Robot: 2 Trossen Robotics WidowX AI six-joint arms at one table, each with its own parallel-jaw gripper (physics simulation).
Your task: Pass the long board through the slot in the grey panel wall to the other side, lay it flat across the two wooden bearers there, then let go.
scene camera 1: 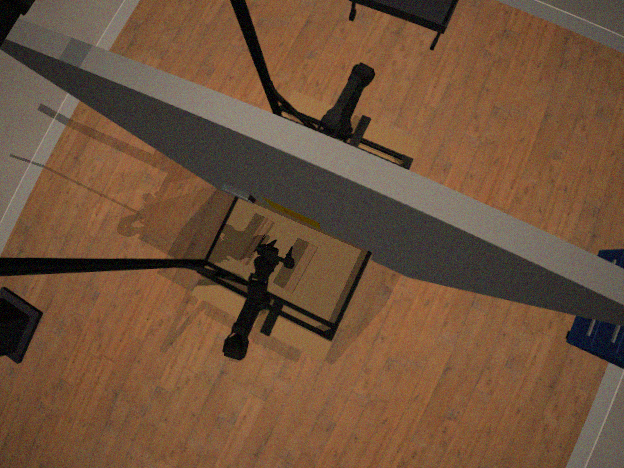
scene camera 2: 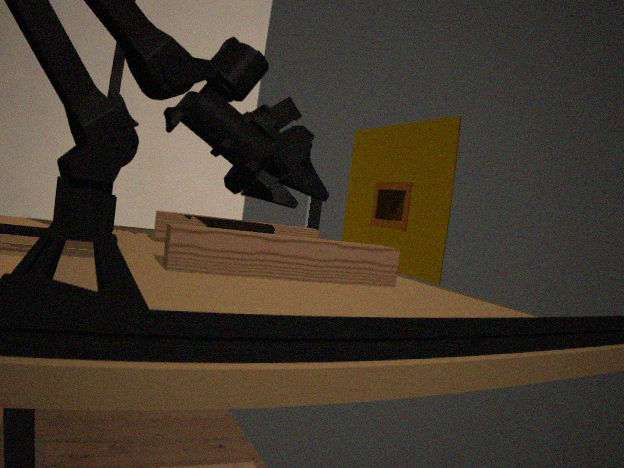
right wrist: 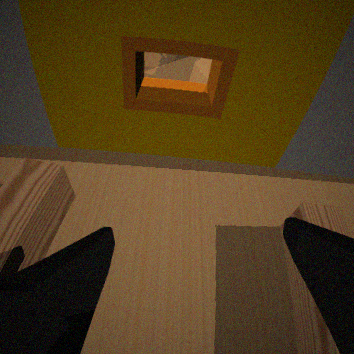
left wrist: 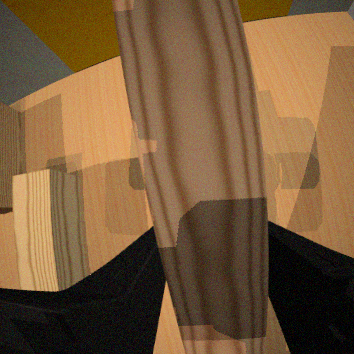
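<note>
The long board (left wrist: 195, 110) runs up the left wrist view towards the yellow face of the wall. My left gripper (left wrist: 208, 227) is shut on it, a black finger on either side; the board's far end is out of view. My right gripper (scene camera 1: 279, 245) (scene camera 2: 310, 201) (right wrist: 199, 232) is open and empty, above the bearers' side. One bearer (scene camera 2: 282, 256) (right wrist: 40, 205) and the other bearer (scene camera 2: 162, 225) (right wrist: 325, 217) lie apart on the table. The slot's brown frame (scene camera 2: 408, 206) (right wrist: 227, 85) is in the grey panel wall (scene camera 1: 302, 171) (scene camera 2: 529, 151). The board does not show in the right wrist view.
A yellow panel (scene camera 2: 428, 151) (left wrist: 75, 30) (right wrist: 75, 75) surrounds the slot. In the left wrist view, a pale wooden block (left wrist: 35, 230) stands at lower left and a darker one (left wrist: 10, 155) at the left edge. The left arm (scene camera 1: 347, 100) is beyond the wall in scene camera 1.
</note>
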